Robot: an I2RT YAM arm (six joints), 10 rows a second.
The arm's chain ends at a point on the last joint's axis. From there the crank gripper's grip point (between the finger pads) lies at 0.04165 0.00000 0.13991 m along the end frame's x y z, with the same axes.
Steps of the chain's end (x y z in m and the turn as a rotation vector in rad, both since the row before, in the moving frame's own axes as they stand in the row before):
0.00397 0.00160 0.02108 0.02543 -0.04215 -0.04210
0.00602 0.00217 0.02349 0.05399 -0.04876 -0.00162
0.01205 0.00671 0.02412 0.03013 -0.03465 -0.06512
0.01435 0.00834 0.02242 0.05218 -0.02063 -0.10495
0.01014 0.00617 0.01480 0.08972 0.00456 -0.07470
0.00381 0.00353 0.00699 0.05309 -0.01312 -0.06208
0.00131 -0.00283 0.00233 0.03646 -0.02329 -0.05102
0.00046 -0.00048 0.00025 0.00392 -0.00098 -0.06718
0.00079 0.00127 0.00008 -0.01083 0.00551 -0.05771
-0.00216 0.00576 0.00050 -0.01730 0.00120 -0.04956
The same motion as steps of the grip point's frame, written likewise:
-0.00207 -0.00361 0.02264 0.02543 -0.04215 -0.04210
-0.00085 -0.00549 0.02515 0.05399 -0.04876 -0.00162
0.00696 -0.00007 0.02537 0.03013 -0.03465 -0.06512
0.01085 -0.00318 0.02294 0.05218 -0.02063 -0.10495
0.01019 -0.00947 0.01391 0.08972 0.00456 -0.07470
0.00166 -0.00643 0.00726 0.05309 -0.01312 -0.06208
-0.00214 -0.00999 0.00313 0.03646 -0.02329 -0.05102
0.00021 -0.00382 0.00028 0.00392 -0.00098 -0.06718
0.00153 0.00036 -0.00015 -0.01083 0.00551 -0.05771
-0.00198 0.00611 0.00045 -0.01730 0.00120 -0.04956

